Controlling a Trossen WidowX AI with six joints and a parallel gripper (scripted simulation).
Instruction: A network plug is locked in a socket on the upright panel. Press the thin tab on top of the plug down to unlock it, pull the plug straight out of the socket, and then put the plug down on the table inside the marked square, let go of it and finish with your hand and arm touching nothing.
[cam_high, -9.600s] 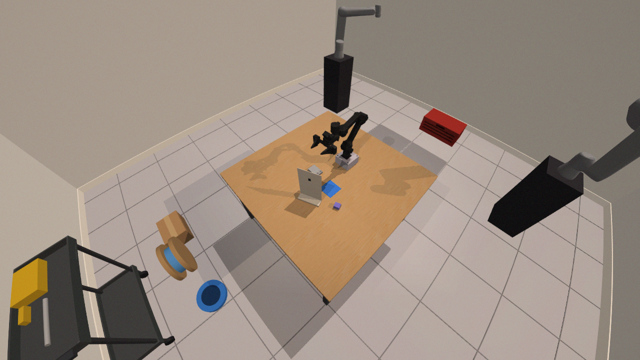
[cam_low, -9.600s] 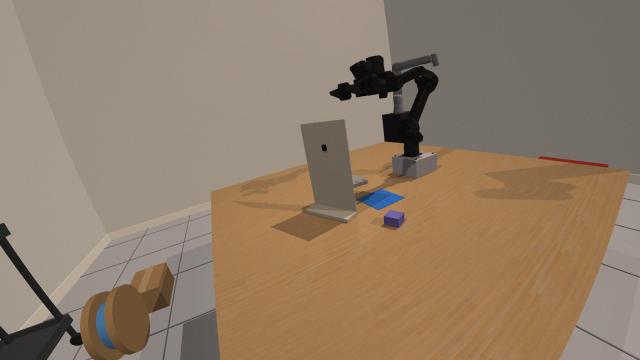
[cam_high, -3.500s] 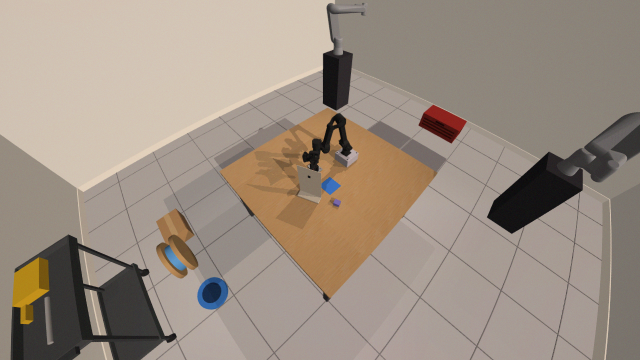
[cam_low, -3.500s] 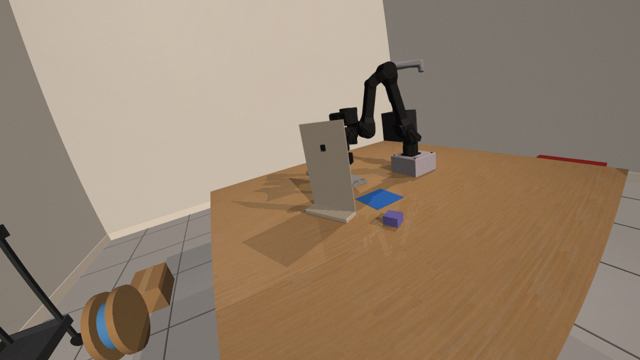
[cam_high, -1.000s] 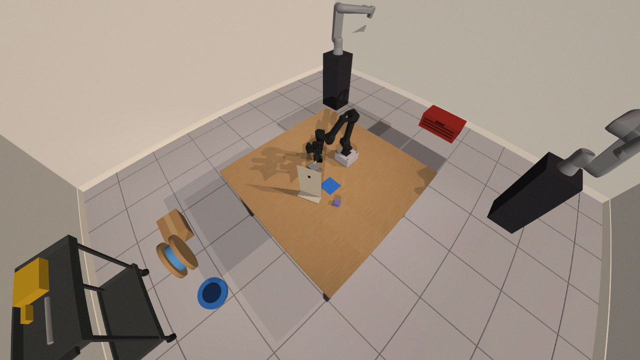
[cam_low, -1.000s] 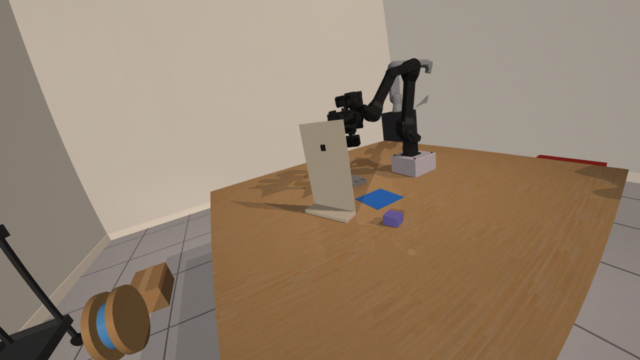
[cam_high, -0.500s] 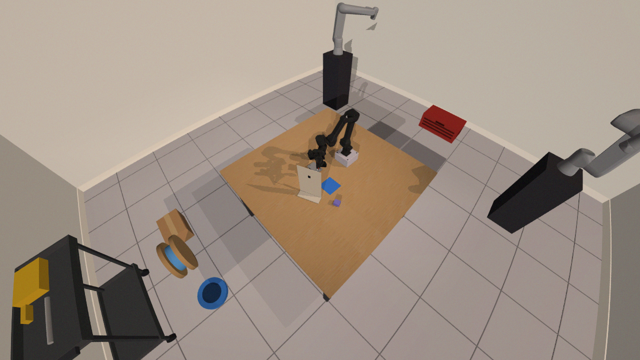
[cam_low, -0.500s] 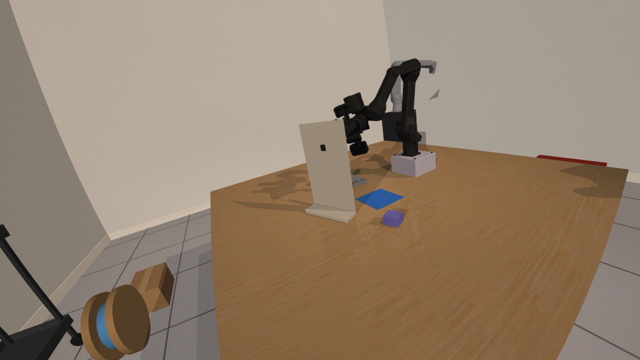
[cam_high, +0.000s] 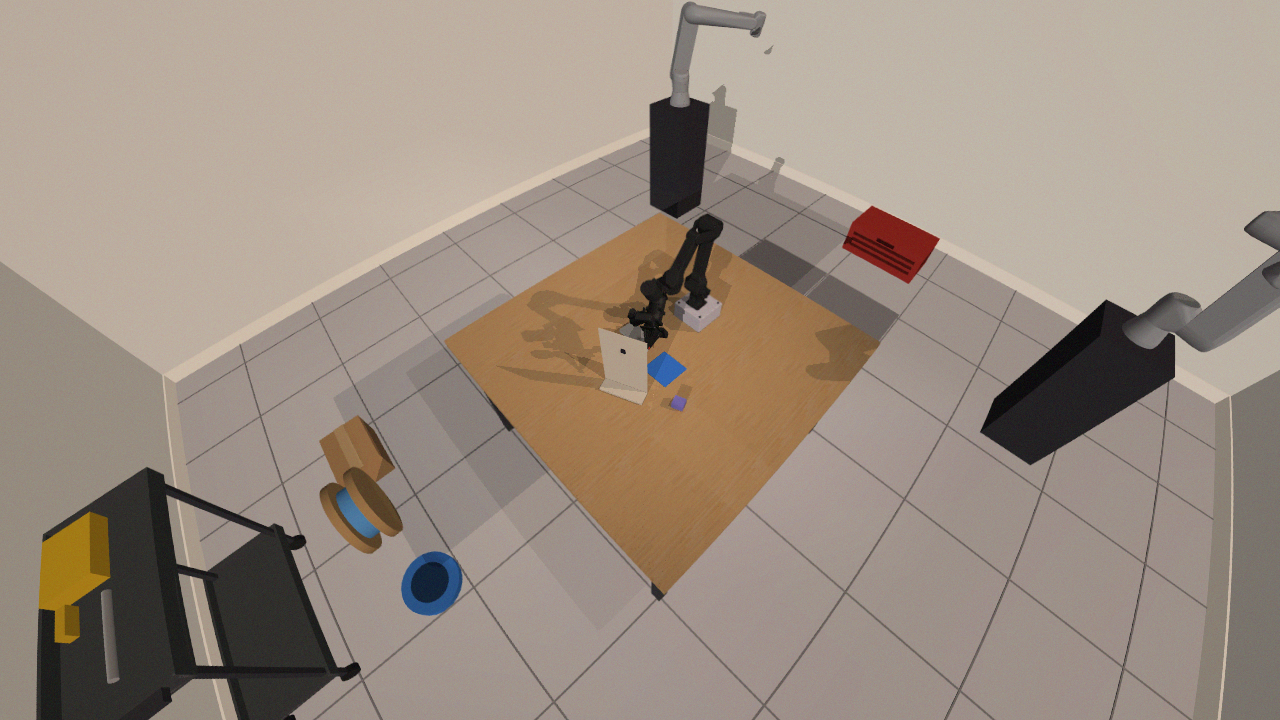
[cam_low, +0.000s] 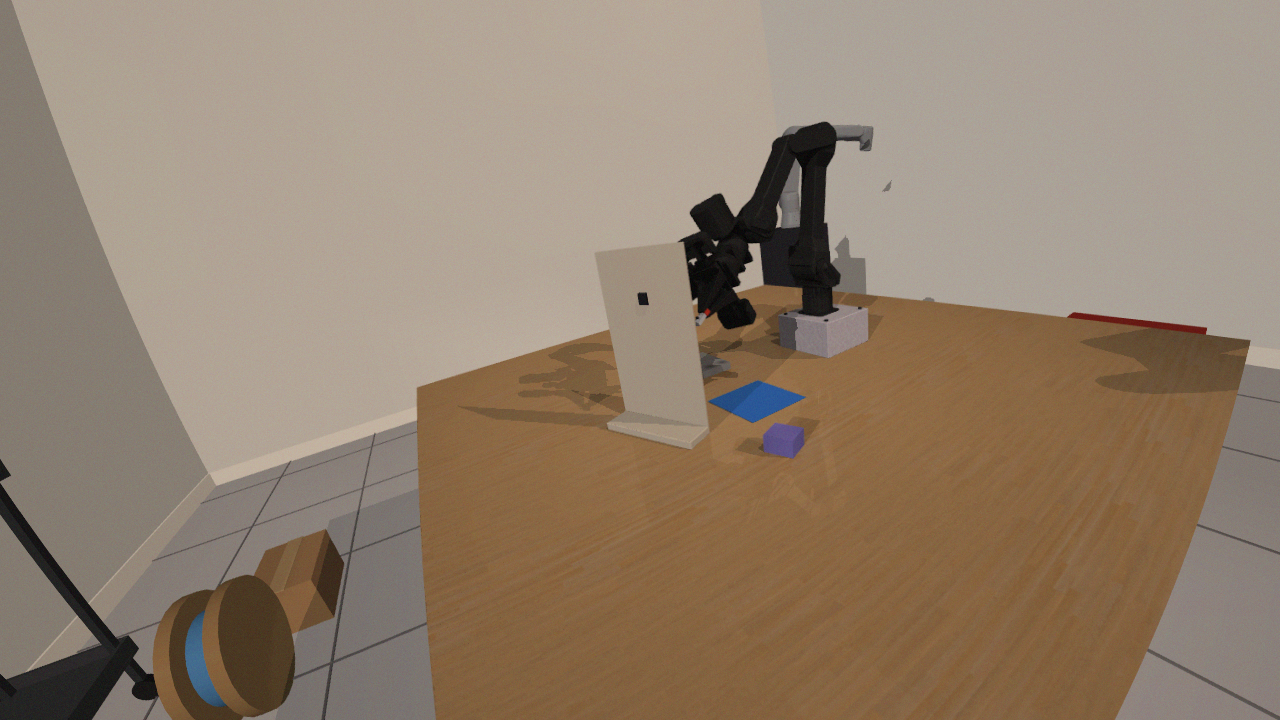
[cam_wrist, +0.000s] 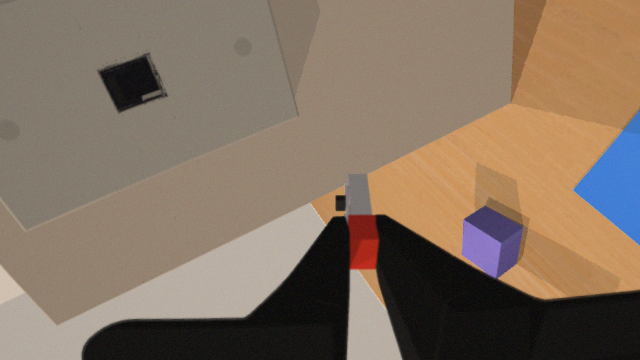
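Right now my gripper tip is 170 mm above the blue square, 70 mm past it and 20 mm to the right of it. Also, from my gripper tip: flat grey bracket (180 mm to the right, 160 mm below, 120 mm behind); small purple block (170 mm to the left, 160 mm below, 10 mm ahead); grey upright panel (90 mm ahead, 40 mm below, 20 mm to the right).
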